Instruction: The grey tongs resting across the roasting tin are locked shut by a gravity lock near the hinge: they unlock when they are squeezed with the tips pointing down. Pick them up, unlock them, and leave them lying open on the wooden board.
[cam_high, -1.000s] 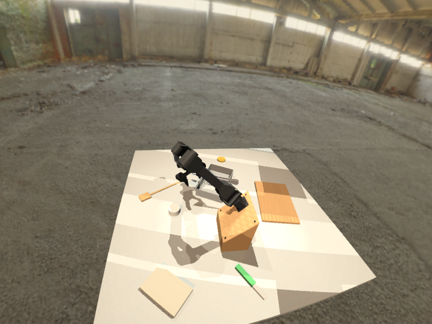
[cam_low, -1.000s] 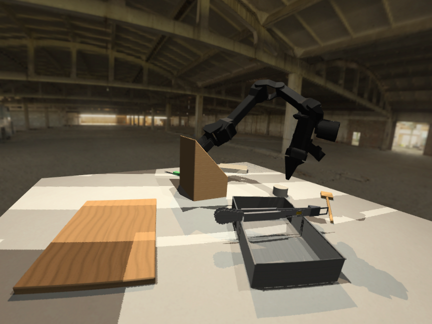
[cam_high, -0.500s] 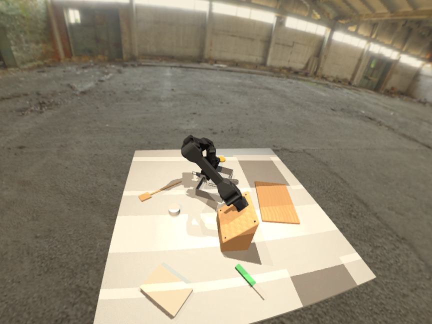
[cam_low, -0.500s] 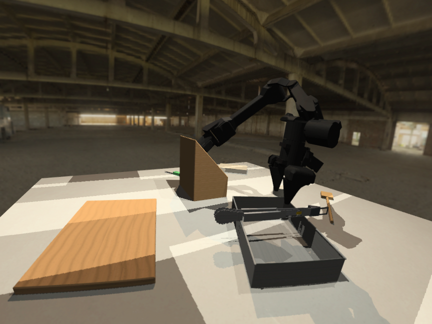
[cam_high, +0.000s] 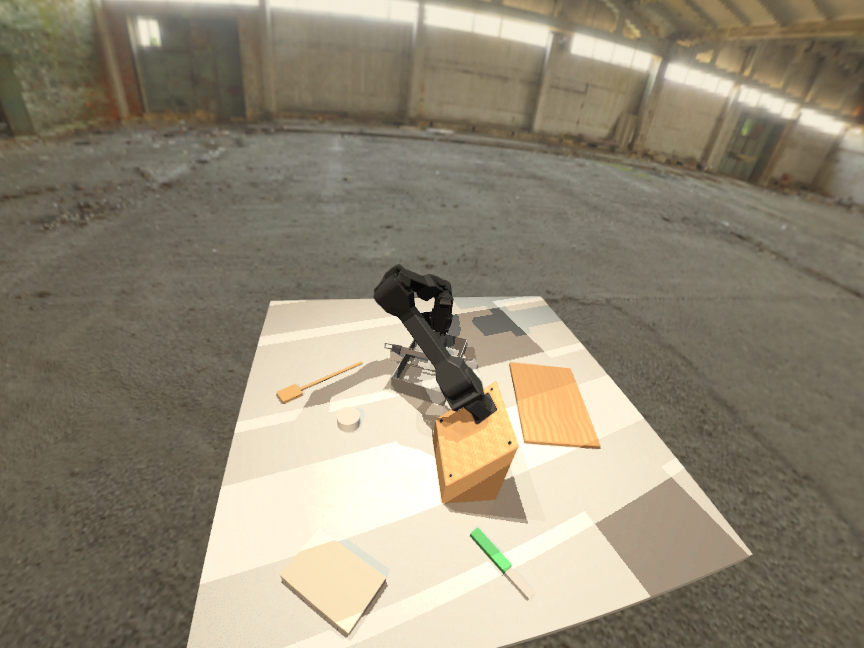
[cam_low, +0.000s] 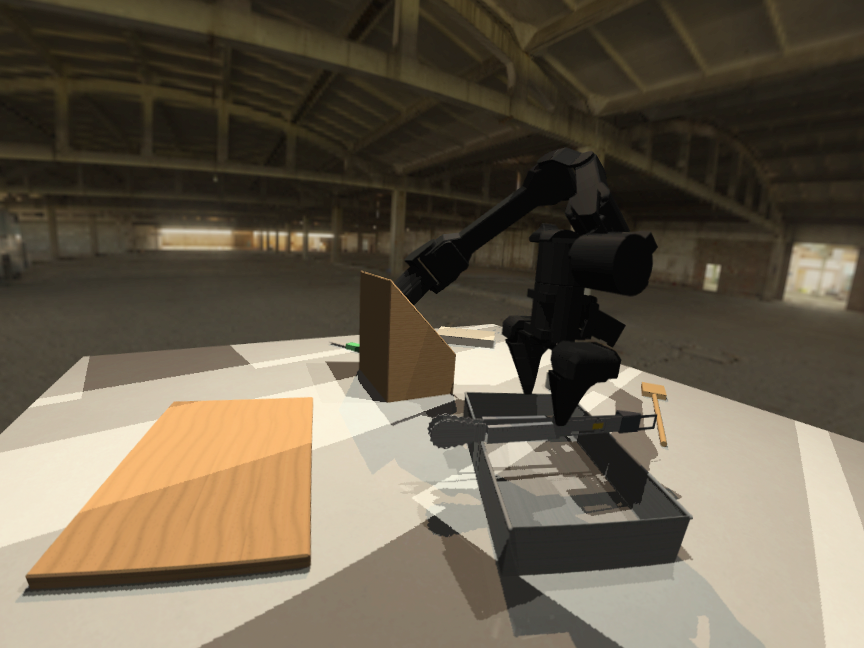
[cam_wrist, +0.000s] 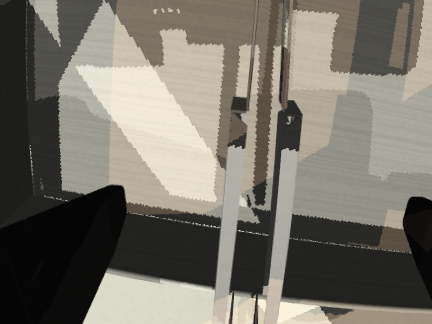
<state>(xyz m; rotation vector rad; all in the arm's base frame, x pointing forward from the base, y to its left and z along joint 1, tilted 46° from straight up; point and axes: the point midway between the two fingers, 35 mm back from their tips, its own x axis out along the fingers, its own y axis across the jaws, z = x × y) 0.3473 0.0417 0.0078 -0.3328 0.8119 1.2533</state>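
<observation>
Now: the roasting tin 7 cm below my gripper tip, 1 cm to the left of it and 1 cm ahead of it. The rest, counted from my gripper tip: yellow lock piece (8 cm to the left, 3 cm below, 3 cm ahead); wooden board (37 cm to the right, 19 cm behind, 9 cm below); white puck (30 cm to the left, 20 cm behind, 8 cm below).
</observation>
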